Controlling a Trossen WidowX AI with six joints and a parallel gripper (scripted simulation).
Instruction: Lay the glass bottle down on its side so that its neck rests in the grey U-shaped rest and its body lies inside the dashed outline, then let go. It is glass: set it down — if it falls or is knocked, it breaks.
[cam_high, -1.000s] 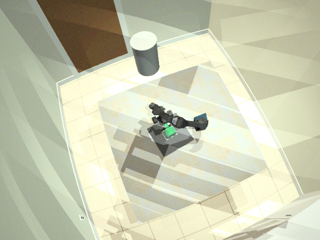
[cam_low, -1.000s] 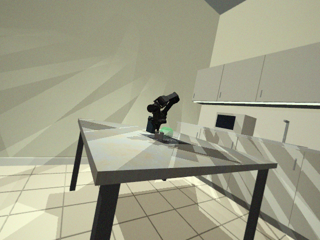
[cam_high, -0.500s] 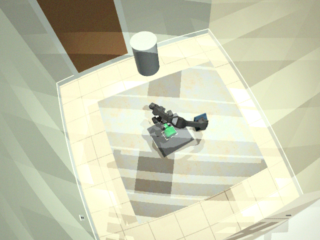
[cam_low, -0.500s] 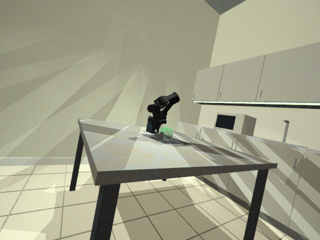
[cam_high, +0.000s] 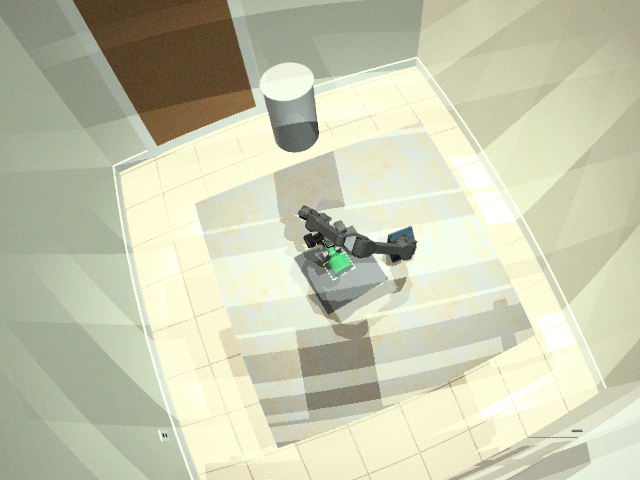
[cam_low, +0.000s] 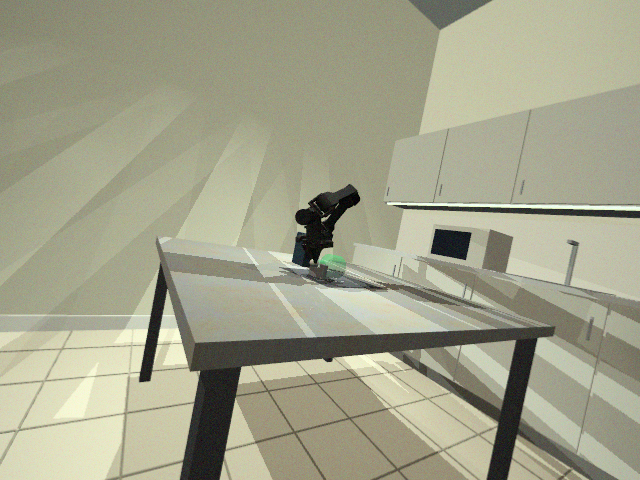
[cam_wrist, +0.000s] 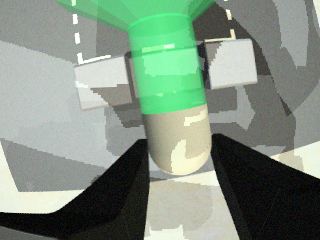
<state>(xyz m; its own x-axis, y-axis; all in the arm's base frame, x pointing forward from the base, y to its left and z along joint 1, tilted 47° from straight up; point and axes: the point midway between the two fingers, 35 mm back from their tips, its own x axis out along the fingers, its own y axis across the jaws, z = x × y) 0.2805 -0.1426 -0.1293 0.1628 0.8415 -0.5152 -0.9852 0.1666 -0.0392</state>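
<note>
Right now my gripper tip is 50 mm to the right of the green glass bottle. The rest, counted from my gripper tip: dark grey mat 110 mm to the left, 60 mm below.
</note>
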